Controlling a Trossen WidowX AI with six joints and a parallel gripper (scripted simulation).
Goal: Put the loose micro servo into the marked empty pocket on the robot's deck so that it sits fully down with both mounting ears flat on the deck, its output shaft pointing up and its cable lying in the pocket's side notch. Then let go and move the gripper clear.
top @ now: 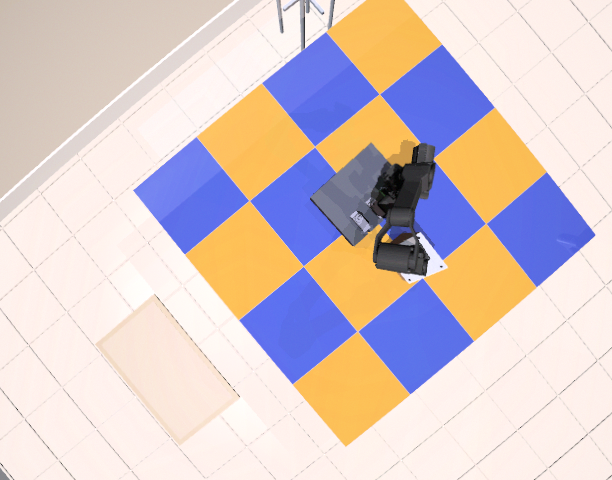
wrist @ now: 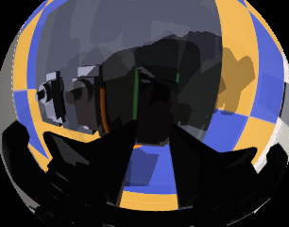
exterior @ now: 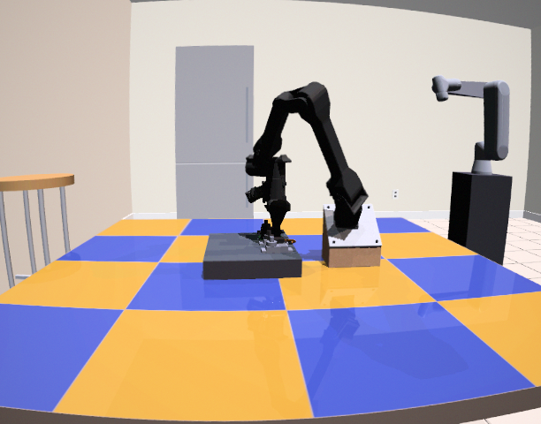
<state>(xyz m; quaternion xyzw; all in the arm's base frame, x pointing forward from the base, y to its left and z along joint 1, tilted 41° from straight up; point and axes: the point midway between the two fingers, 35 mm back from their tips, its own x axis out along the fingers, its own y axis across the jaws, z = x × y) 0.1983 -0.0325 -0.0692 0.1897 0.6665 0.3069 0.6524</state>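
My gripper tip is now 11 cm short of the dark robot deck, 9 cm to the right of it and 5 cm above it.
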